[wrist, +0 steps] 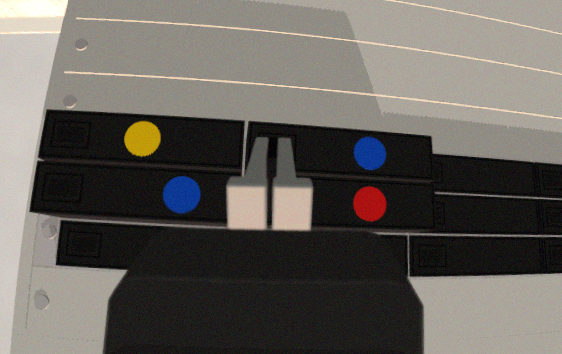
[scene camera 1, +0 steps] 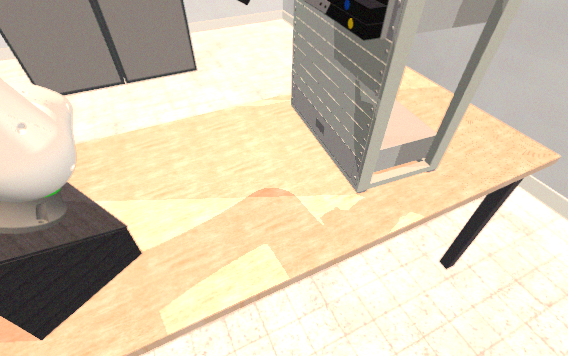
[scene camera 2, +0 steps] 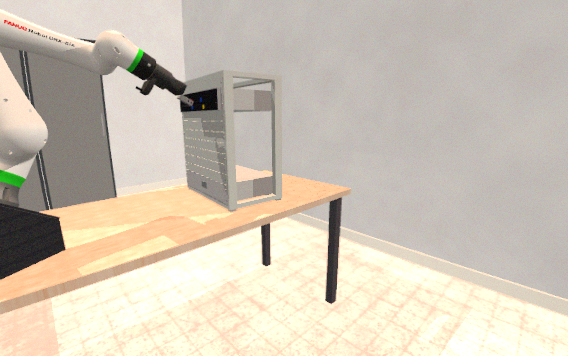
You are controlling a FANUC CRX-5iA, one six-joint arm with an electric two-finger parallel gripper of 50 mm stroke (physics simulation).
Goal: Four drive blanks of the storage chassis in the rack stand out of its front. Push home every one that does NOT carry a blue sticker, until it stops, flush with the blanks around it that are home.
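Where they show: gripper, fingertip midpoint: (wrist: pixel 272 160) (scene camera 1: pixel 326 7) (scene camera 2: pixel 191 104); arm's base at its link origin: (scene camera 1: pixel 19 212).
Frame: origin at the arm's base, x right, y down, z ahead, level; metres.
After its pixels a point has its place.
Note:
My gripper (scene camera 2: pixel 192 103) {x -0.212, y -0.275, z 0.657 m} (wrist: pixel 272 160) {x -0.212, y -0.275, z 0.657 m} is shut and empty. Its tips are at the chassis front, over the inner end of a blue-stickered blank (wrist: pixel 330 150) {x -0.250, y -0.262, z 0.673 m} in the wrist view; whether they touch is unclear. Beside that blank, a yellow-stickered blank (wrist: pixel 200 145) {x -0.180, y -0.264, z 0.685 m} (scene camera 1: pixel 366 31) {x -0.097, y -0.264, z 0.703 m} stands out at upper left. Below it in the wrist view, another blue-stickered blank (wrist: pixel 120 195) {x -0.142, y -0.292, z 0.692 m} stands out. A red-stickered blank (wrist: pixel 330 204) {x -0.250, y -0.291, z 0.673 m} stands out at lower right, its inner end hidden by the fingers. Plain blanks (wrist: pixel 485 175) {x -0.380, y -0.261, z 0.686 m} (wrist: pixel 475 255) {x -0.368, y -0.318, z 0.688 m} around them sit further back. The rack (scene camera 1: pixel 392 100) {x -0.078, y -0.118, z 0.789 m} (scene camera 2: pixel 231 150) {x -0.077, y -0.082, z 0.779 m} is upright.
Grey panels (wrist: pixel 200 55) {x -0.177, y -0.182, z 0.737 m} (scene camera 2: pixel 205 150) {x -0.279, y -0.065, z 0.719 m} fill the rack front under the chassis. The rack stands on a wooden table (scene camera 1: pixel 200 165) {x -0.283, y 0.184, z 0.313 m} (scene camera 2: pixel 310 187) {x -0.243, y 0.184, z 1.299 m}. The arm's black pedestal (scene camera 1: pixel 75 280) {x 0.104, y 0.107, z 0.081 m} (scene camera 2: pixel 30 240) {x 0.078, y 0.111, z 0.107 m} is at the left. A grey cabinet (scene camera 1: pixel 150 35) (scene camera 2: pixel 75 125) stands behind.

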